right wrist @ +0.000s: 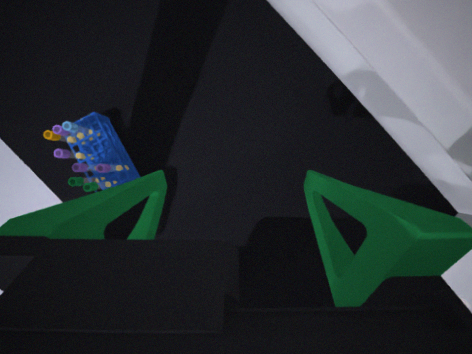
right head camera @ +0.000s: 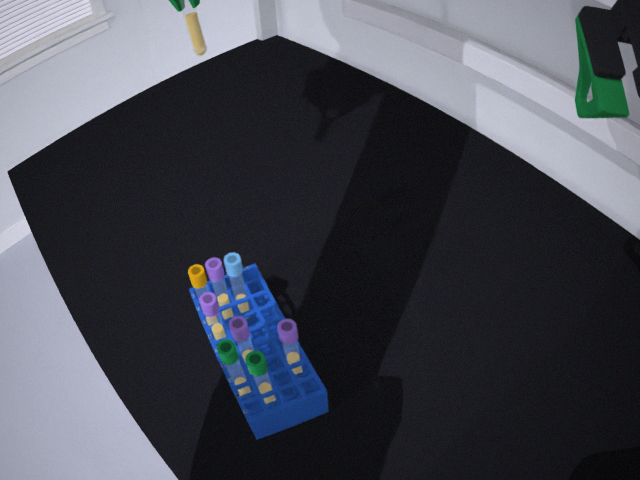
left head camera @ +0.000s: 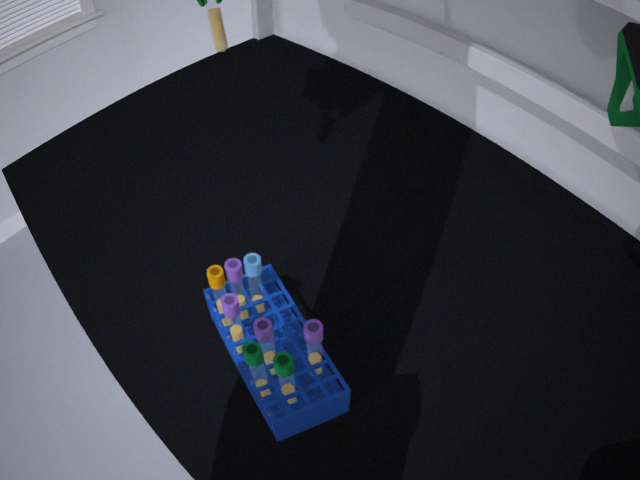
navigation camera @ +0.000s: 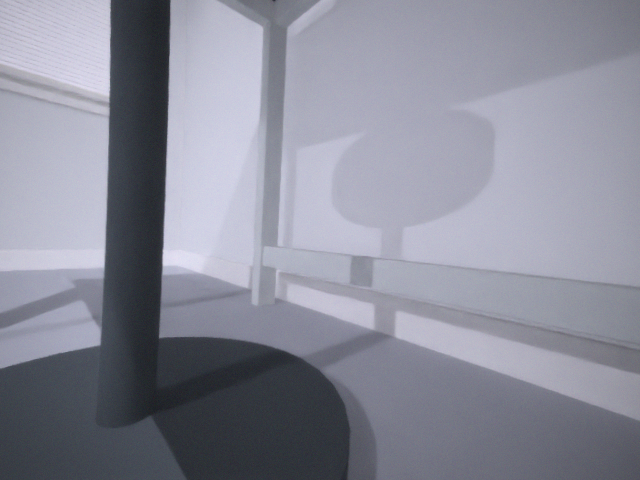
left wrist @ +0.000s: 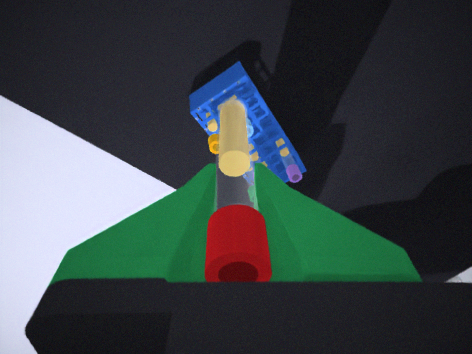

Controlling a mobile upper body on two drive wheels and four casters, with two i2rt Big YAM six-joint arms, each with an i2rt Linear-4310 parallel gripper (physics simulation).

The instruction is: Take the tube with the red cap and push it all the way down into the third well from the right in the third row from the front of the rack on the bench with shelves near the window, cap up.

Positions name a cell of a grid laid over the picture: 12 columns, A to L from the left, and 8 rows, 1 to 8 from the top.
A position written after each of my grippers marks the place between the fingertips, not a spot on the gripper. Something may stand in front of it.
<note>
In view: my left gripper (left wrist: F4), my right gripper (right wrist: F5) and a blue rack (left head camera: F7).
The blue rack shows as well in the right wrist view (right wrist: C4), in the right head camera view (right head camera: F7) and in the left wrist view (left wrist: F2). The navigation camera view misses the blue rack: it is out of frame.
</note>
